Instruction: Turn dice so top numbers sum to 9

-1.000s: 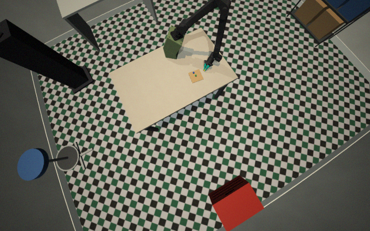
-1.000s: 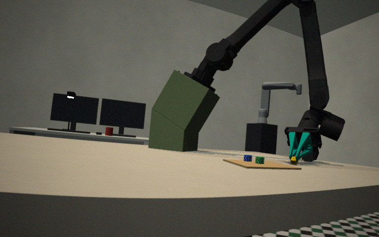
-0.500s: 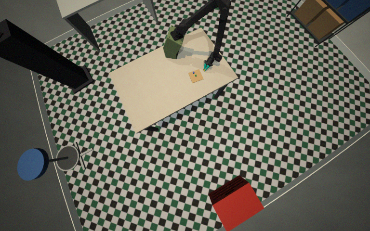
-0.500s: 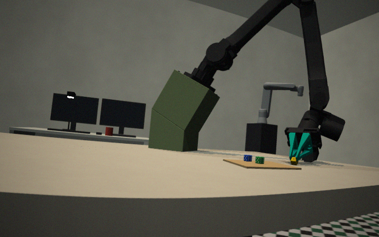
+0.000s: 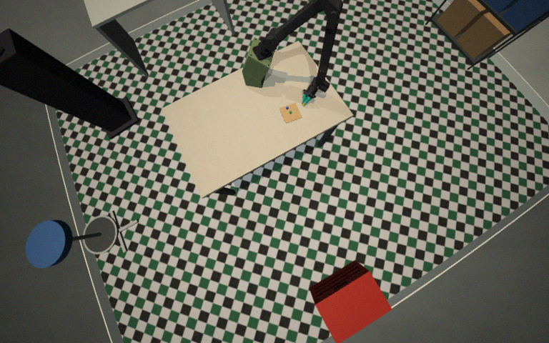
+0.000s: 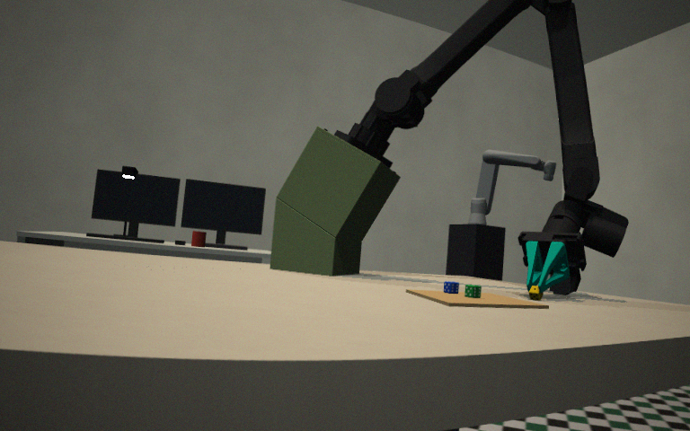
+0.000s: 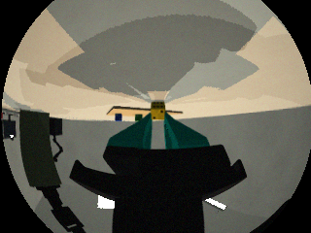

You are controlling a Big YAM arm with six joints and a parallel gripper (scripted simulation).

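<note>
Right now my hand is 1 cm above the yellow die. Also, from my hand: blue die: 5 cm behind, 12 cm to the right, 1 cm below; then green die: 1 cm behind, 12 cm to the right, 1 cm below; then mat: 1 cm behind, 12 cm to the right, 2 cm below.
</note>
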